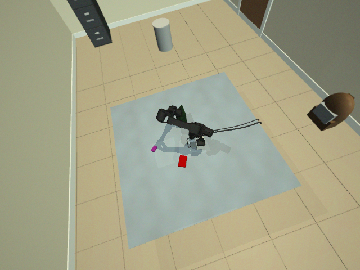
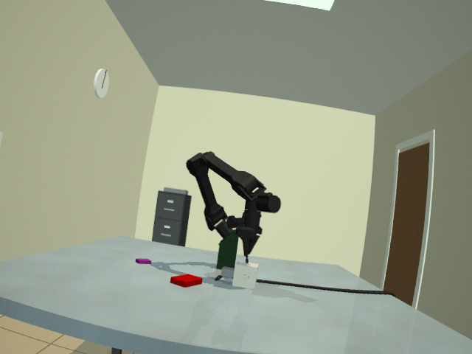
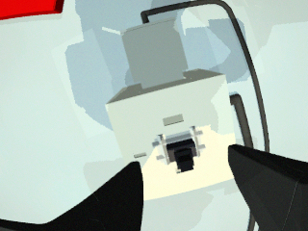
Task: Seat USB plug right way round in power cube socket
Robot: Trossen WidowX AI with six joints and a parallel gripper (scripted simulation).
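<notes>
The dark USB plug is 20 mm below my gripper tip. Also, from my gripper tip: red block: 90 mm ahead, 180 mm to the right, 100 mm below; then small magenta block: 100 mm behind, 390 mm to the right, 100 mm below.
</notes>
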